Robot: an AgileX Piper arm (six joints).
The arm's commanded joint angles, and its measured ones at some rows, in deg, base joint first. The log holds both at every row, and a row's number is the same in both.
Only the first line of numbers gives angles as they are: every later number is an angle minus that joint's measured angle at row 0.
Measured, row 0:
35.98 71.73 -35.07 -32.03 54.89 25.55
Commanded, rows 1 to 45:
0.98 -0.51 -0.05 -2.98 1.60 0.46
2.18 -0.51 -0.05 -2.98 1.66 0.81
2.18 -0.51 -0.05 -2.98 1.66 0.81
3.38 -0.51 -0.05 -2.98 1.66 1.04
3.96 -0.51 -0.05 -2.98 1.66 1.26
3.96 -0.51 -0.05 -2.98 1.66 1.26
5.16 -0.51 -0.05 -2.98 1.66 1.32
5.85 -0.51 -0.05 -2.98 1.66 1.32
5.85 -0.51 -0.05 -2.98 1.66 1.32
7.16 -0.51 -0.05 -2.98 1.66 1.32
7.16 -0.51 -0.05 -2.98 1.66 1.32
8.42 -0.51 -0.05 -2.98 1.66 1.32
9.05 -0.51 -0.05 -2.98 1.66 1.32
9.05 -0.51 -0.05 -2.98 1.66 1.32
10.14 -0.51 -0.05 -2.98 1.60 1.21
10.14 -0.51 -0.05 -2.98 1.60 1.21
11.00 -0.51 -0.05 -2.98 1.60 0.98
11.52 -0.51 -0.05 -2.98 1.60 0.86
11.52 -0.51 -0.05 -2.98 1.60 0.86
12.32 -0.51 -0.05 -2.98 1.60 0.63
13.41 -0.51 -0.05 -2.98 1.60 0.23
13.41 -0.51 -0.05 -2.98 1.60 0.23
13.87 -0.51 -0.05 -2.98 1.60 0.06
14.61 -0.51 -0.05 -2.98 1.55 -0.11
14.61 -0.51 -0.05 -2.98 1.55 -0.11
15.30 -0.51 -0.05 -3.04 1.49 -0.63
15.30 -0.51 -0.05 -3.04 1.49 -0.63
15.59 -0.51 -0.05 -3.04 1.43 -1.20
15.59 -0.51 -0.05 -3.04 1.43 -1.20
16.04 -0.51 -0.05 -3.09 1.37 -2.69
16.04 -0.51 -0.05 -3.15 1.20 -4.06
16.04 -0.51 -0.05 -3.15 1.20 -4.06
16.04 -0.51 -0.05 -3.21 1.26 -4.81
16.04 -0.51 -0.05 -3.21 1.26 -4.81
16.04 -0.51 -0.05 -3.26 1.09 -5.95
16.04 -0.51 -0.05 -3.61 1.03 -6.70
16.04 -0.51 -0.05 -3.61 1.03 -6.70
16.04 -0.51 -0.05 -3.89 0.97 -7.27
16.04 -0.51 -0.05 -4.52 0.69 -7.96
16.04 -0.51 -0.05 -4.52 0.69 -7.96
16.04 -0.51 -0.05 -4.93 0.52 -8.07
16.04 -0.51 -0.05 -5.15 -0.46 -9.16
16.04 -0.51 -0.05 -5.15 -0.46 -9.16
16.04 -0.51 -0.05 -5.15 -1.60 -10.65
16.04 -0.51 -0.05 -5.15 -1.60 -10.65
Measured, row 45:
15.93 0.00 0.00 -1.49 -0.40 -8.42
